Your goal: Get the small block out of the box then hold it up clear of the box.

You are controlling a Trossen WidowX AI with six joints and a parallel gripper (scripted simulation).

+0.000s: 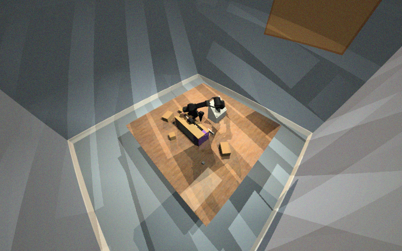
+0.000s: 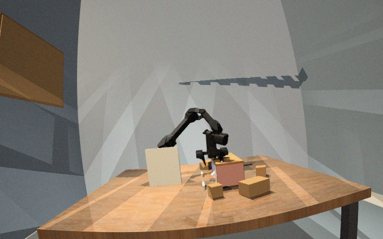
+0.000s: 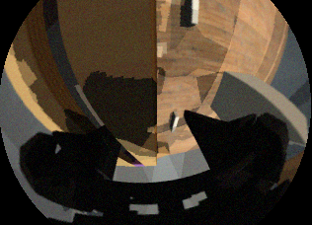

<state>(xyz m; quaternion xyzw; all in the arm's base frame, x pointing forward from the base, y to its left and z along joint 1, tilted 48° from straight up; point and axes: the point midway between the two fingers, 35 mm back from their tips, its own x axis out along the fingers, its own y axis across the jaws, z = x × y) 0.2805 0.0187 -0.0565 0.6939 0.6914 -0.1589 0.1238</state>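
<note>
Right now my gripper tip is 5 cm short of the small tan piece and 2 cm to the right of it. From my gripper tip the other things lie so: long box: 4 cm ahead, 3 cm below, 2 cm to the right; then small grey piece: 32 cm to the left, 25 cm ahead, 8 cm below; then thin stick: 28 cm to the left, 26 cm ahead, 8 cm below.
</note>
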